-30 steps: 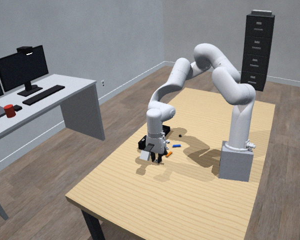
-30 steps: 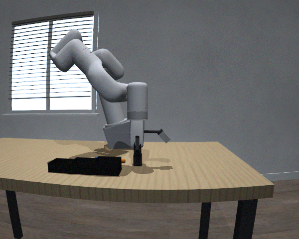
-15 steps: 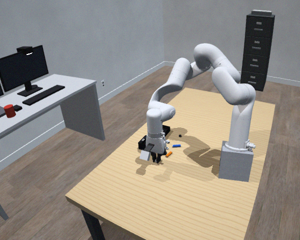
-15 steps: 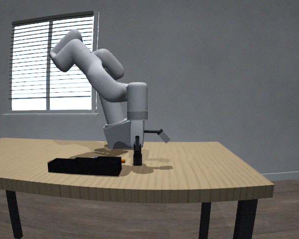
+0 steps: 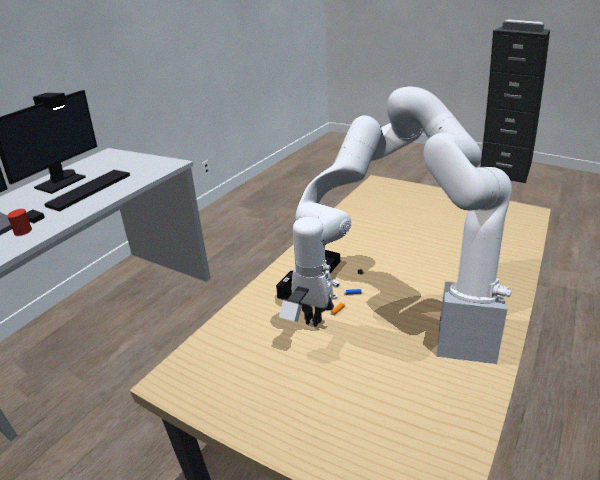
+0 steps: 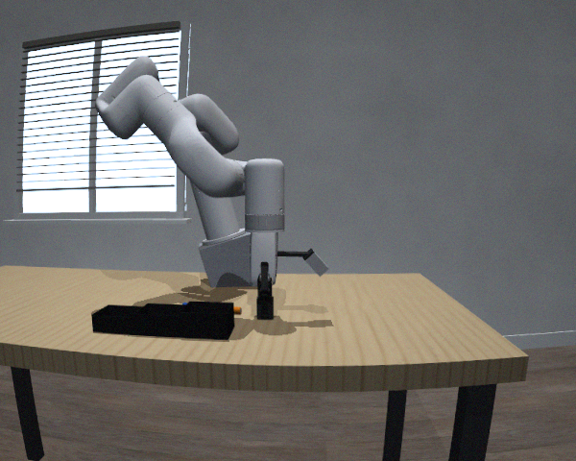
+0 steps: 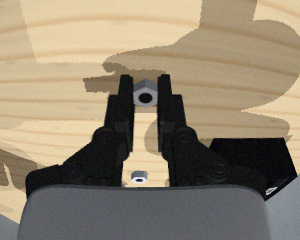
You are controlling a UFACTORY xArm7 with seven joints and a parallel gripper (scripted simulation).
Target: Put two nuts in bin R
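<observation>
My hand is 27 cm to the left of the small black piece, 2 cm short of it and 2 cm above it. Also, from my hand: black bin (16 cm to the right, 13 cm ahead); then blue piece (17 cm to the right, 2 cm below, 2 cm behind); then orange piece (8 cm to the right, 2 cm below, 2 cm behind).
</observation>
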